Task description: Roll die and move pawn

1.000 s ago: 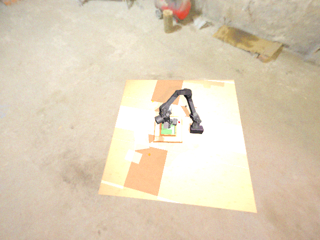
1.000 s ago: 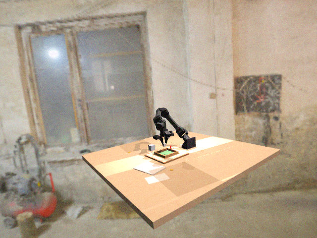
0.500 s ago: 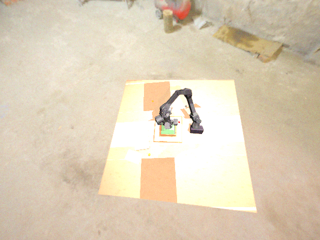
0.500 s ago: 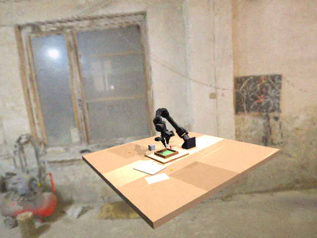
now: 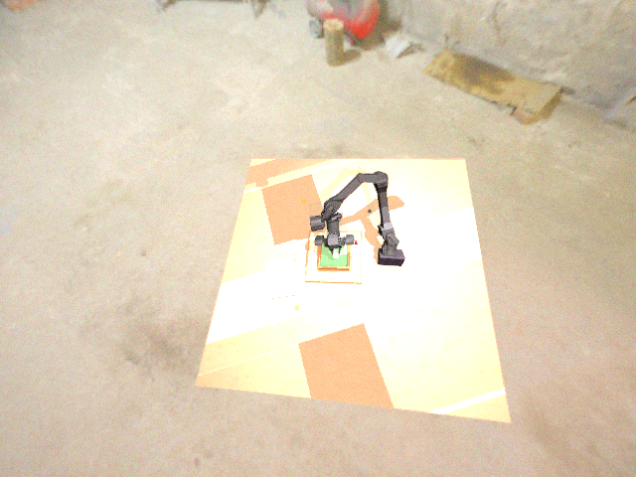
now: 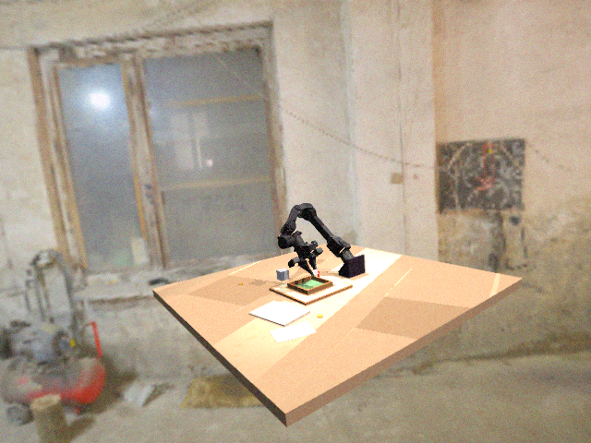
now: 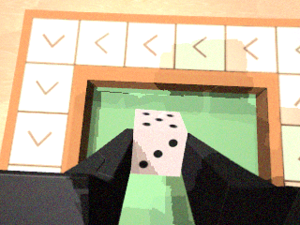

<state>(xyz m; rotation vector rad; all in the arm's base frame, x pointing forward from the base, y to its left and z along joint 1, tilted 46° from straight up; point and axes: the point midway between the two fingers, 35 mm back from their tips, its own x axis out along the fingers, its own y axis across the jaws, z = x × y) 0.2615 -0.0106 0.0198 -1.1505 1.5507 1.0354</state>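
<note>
My gripper tip is now 10 cm past the red pawn, 9 cm to the left of it and 5 cm above it. Round my gripper tip: grey-blue cube 25 cm to the right, 6 cm below, 1 cm behind; then green dice tray 7 cm below, 2 cm to the right, 1 cm ahead; then white die right at my gripper tip.
</note>
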